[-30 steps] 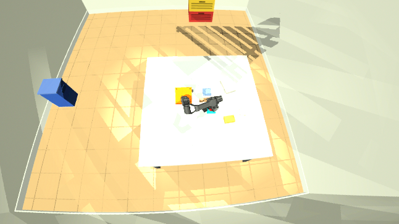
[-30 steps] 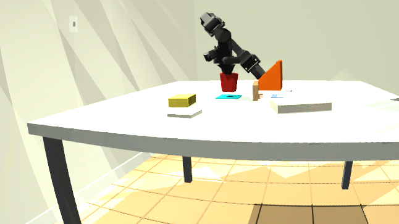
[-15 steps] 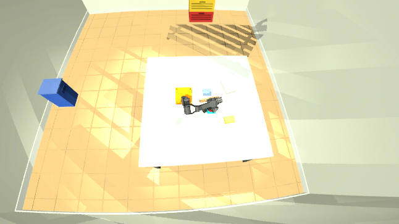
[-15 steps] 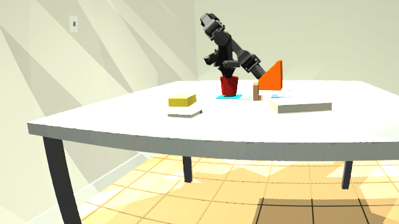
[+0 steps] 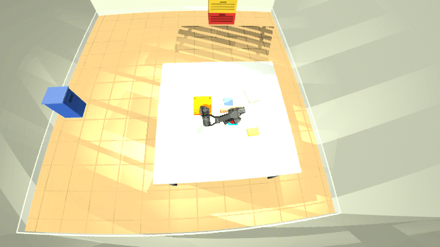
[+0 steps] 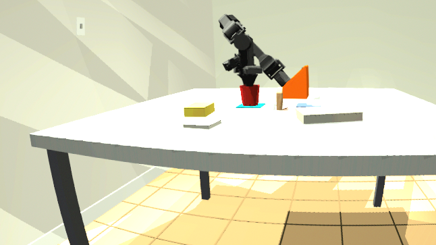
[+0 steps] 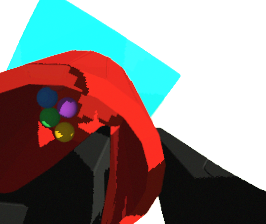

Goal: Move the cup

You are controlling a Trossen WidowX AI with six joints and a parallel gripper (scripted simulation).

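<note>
The red cup is 20 mm ahead of my gripper tip, 20 mm to the left of it and 10 mm below it. From my gripper tip the other things lie so: yellow block 220 mm ahead, 80 mm to the right, 30 mm below; then cyan pad 20 mm ahead, 20 mm to the left, 50 mm below; then wooden block 120 mm to the left, 30 mm below.
</note>
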